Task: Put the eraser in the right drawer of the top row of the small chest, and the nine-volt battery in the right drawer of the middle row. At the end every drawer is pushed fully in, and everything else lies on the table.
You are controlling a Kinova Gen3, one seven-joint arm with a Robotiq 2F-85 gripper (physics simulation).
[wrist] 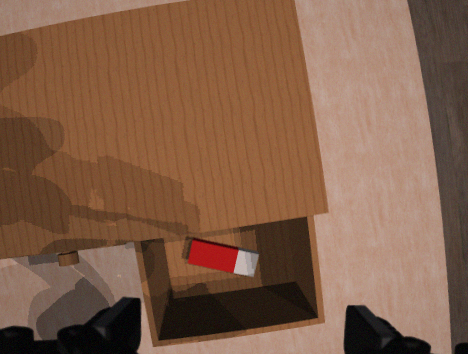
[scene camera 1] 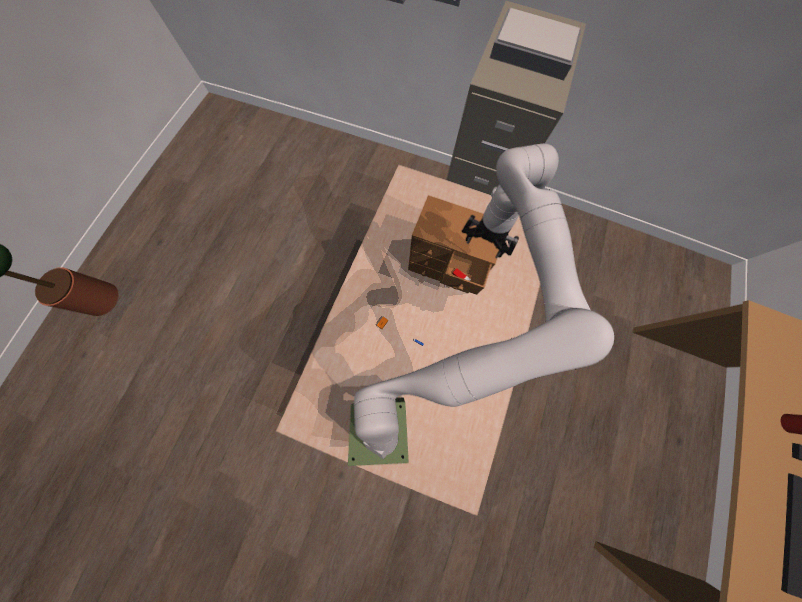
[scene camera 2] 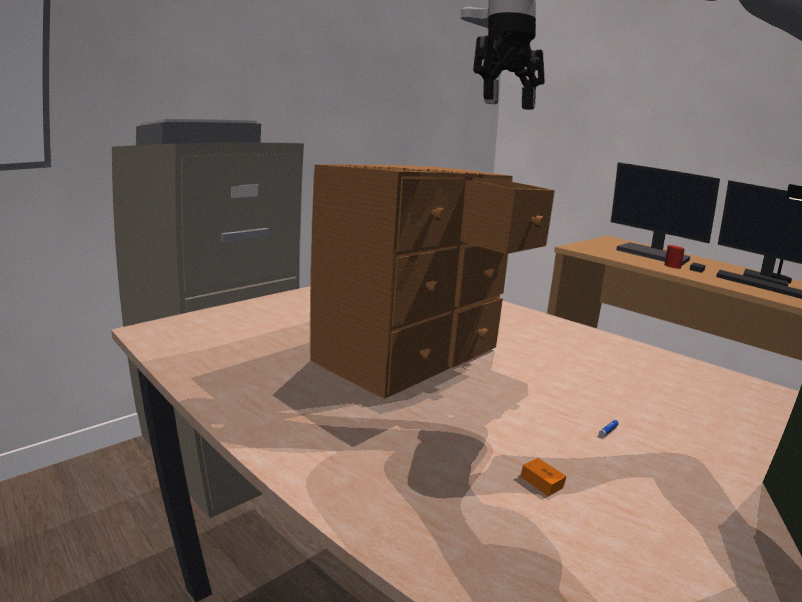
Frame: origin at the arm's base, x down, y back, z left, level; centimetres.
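Seen in the pictures: gripper, fingertip midpoint: (wrist: 242,325) (scene camera 1: 482,248) (scene camera 2: 510,106).
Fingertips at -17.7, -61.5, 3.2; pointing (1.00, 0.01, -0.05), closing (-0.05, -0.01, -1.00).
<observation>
Pixels of each thing's top centre, then the offset from my fingertips to it, as dx, dy, dz. Level surfaces: height alone.
- small brown chest at its top centre: (wrist: 109,125) (scene camera 2: 420,168) (scene camera 1: 460,228) +11.4, -9.5, +9.5
- white eraser at its top centre: (wrist: 223,258) (scene camera 1: 461,275) +20.3, +1.7, +0.9
- middle-row right drawer at its top centre: (scene camera 2: 452,236) +22.8, -8.7, +2.0
- orange nine-volt battery at its top centre: (scene camera 2: 543,469) (scene camera 1: 382,322) +41.5, +28.0, +19.2
- small blue cylinder at its top centre: (scene camera 2: 609,425) (scene camera 1: 418,342) +42.3, +27.1, +2.1
- table at its surface level: dx +43.3
The small brown chest (scene camera 1: 446,217) (scene camera 2: 353,272) (wrist: 225,100) stands on the table. Its top-row right drawer (scene camera 2: 521,226) (wrist: 319,290) is pulled out. The red and white eraser (scene camera 1: 460,274) (wrist: 215,256) lies inside it, slightly askew. The middle-row right drawer (scene camera 2: 476,278) looks shut, as do the other drawers. The orange nine-volt battery (scene camera 1: 382,322) (scene camera 2: 542,476) lies on the table in front of the chest. My gripper (scene camera 1: 485,244) (scene camera 2: 509,100) (wrist: 242,325) is open and empty, high above the chest. In the wrist view its fingers appear to either side of the open drawer's front.
A small blue cylinder (scene camera 1: 418,342) (scene camera 2: 608,428) lies on the table (scene camera 1: 453,453) near the nine-volt battery. The arm stands on a green base plate (scene camera 1: 400,447). A grey filing cabinet (scene camera 1: 518,87) (scene camera 2: 145,226) stands behind the table, and a desk (scene camera 2: 586,249) with monitors stands apart.
</observation>
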